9 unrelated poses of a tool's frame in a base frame.
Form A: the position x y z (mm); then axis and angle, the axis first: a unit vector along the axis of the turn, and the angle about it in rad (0 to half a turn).
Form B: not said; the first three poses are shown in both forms.
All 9 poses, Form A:
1: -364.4, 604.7, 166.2, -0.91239, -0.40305, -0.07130, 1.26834
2: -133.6, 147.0, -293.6, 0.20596, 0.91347, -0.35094, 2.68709
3: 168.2, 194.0, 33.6, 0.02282, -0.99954, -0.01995, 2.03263
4: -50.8, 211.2, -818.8, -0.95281, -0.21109, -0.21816, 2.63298
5: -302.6, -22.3, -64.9, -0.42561, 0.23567, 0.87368, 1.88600
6: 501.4, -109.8, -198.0, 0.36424, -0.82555, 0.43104, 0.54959
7: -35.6, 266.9, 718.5, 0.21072, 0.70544, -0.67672, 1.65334
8: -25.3, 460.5, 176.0, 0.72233, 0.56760, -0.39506, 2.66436
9: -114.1, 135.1, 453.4, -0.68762, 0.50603, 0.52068, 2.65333
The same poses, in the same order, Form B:
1: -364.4, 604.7, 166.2, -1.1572, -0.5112, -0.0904
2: -133.6, 147.0, -293.6, 0.5534, 2.4546, -0.9430
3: 168.2, 194.0, 33.6, 0.0464, -2.0317, -0.0406
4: -50.8, 211.2, -818.8, -2.5087, -0.5558, -0.5744
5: -302.6, -22.3, -64.9, -0.8027, 0.4445, 1.6478
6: 501.4, -109.8, -198.0, 0.2002, -0.4537, 0.2369
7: -35.6, 266.9, 718.5, 0.3484, 1.1663, -1.1188
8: -25.3, 460.5, 176.0, 1.9245, 1.5123, -1.0526
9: -114.1, 135.1, 453.4, -1.8245, 1.3427, 1.3815
